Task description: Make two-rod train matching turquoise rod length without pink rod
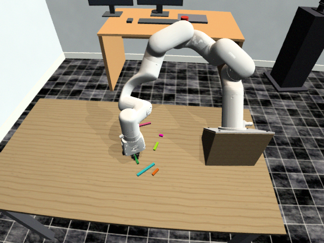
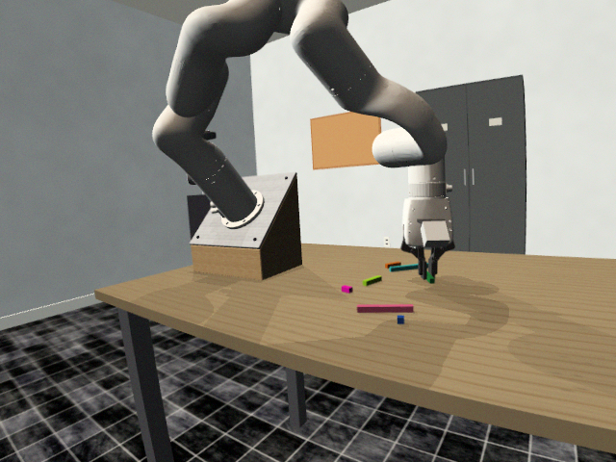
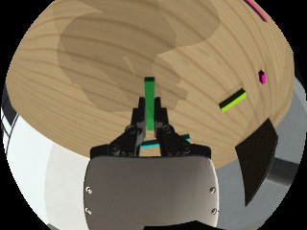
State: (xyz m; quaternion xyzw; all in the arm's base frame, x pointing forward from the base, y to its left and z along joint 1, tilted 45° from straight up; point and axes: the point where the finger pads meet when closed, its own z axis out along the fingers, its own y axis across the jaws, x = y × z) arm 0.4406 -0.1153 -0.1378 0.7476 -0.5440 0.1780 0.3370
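Now: hand 140 mm past the magenta rod, 130 mm to the left of it and 20 mm above it. Round my hand: lime rod: 110 mm behind, 60 mm to the right, 20 mm below; turquoise rod: 50 mm behind, 70 mm to the left, 20 mm below; green rod: 20 mm below.
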